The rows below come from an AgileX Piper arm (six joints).
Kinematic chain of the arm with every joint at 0, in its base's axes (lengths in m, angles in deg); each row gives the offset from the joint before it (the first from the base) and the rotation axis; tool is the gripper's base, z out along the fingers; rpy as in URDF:
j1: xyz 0 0 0.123 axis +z
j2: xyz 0 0 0 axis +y
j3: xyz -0.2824 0 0.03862 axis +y
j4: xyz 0.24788 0 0.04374 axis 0.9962 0 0.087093
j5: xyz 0 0 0 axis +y
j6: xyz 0.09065 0 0.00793 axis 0.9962 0 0.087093
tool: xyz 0 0 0 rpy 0 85.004 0
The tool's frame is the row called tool.
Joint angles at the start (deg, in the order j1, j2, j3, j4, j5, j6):
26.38, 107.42, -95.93, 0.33, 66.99, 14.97
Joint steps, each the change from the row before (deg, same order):
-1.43, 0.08, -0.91, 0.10, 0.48, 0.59
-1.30, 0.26, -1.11, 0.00, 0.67, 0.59
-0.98, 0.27, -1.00, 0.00, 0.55, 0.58
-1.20, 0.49, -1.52, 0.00, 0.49, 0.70
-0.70, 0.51, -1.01, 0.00, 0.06, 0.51
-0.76, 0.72, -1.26, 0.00, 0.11, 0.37
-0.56, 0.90, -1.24, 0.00, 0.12, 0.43
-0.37, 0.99, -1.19, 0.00, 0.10, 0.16
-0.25, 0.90, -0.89, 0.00, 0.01, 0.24
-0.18, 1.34, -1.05, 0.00, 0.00, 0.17
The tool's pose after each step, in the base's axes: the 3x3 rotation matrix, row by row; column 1 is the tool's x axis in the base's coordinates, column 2 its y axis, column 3 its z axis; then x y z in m. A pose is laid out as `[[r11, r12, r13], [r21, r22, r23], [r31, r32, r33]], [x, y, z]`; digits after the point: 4 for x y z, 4 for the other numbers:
[[-0.9500, -0.1726, 0.2601], [-0.1431, 0.9813, 0.1287], [-0.2775, 0.0850, -0.9570]], [0.3623, 0.1692, 0.2908]
[[-0.9537, -0.1408, 0.2657], [-0.1111, 0.9860, 0.1240], [-0.2795, 0.0887, -0.9560]], [0.3673, 0.1616, 0.2940]
[[-0.9559, -0.1146, 0.2706], [-0.0845, 0.9891, 0.1206], [-0.2814, 0.0924, -0.9551]], [0.3714, 0.1558, 0.2967]
[[-0.9560, -0.0831, 0.2814], [-0.0514, 0.9917, 0.1182], [-0.2889, 0.0985, -0.9523]], [0.3773, 0.1491, 0.3005]
[[-0.9550, -0.0632, 0.2896], [-0.0301, 0.9926, 0.1174], [-0.2949, 0.1034, -0.9499]], [0.3817, 0.1455, 0.3017]
[[-0.9536, -0.0446, 0.2979], [-0.0103, 0.9932, 0.1159], [-0.3010, 0.1075, -0.9475]], [0.3871, 0.1417, 0.3027]
[[-0.9528, -0.0282, 0.3024], [0.0069, 0.9934, 0.1142], [-0.3036, 0.1109, -0.9463]], [0.3924, 0.1393, 0.3022]
[[-0.9523, -0.0193, 0.3047], [0.0160, 0.9935, 0.1128], [-0.3049, 0.1123, -0.9457]], [0.3975, 0.1382, 0.3007]
[[-0.9523, -0.0109, 0.3049], [0.0243, 0.9935, 0.1114], [-0.3041, 0.1135, -0.9459]], [0.4018, 0.1377, 0.2984]
[[-0.9537, -0.0044, 0.3007], [0.0297, 0.9936, 0.1089], [-0.2992, 0.1128, -0.9475]], [0.4073, 0.1381, 0.2936]

